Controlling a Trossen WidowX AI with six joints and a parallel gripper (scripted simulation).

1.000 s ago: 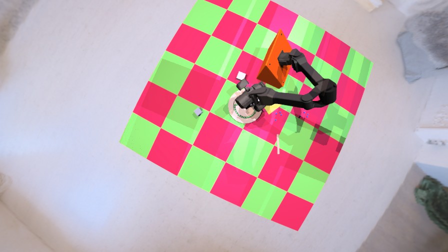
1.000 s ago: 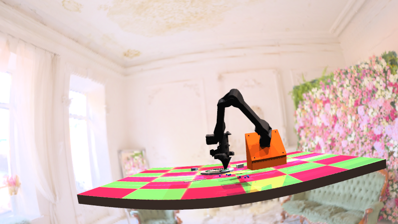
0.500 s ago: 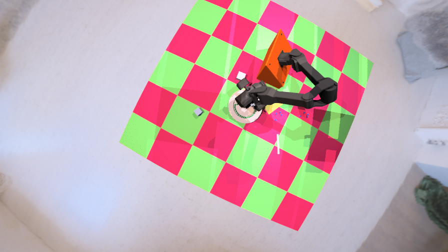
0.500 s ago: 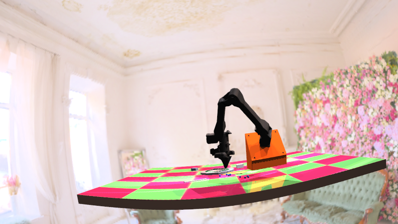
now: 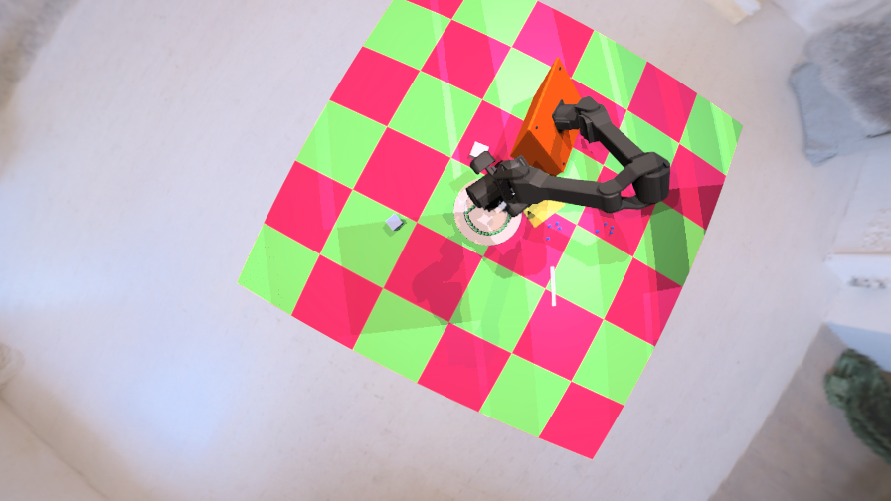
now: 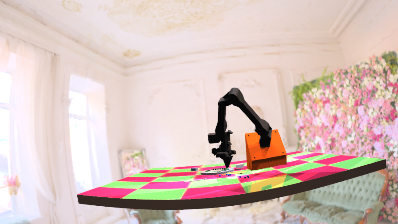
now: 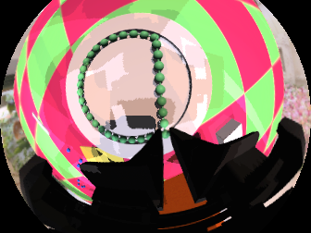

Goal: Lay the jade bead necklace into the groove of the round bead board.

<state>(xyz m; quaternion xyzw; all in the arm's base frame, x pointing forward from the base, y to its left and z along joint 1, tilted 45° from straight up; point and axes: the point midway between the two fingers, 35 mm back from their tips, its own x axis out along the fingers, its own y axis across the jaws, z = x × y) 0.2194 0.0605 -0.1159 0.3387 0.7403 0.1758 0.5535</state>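
Now: gripper tip 6 cm short of the round bead board, 2 cm to the right of it and 1 cm above it. Also, from my gripper tip: pale blue cube 23 cm ahead, 20 cm to the right, 1 cm below; white cube 10 cm to the right, 8 cm behind, 1 cm below; yellow patch 14 cm to the left, 5 cm behind, 2 cm below.
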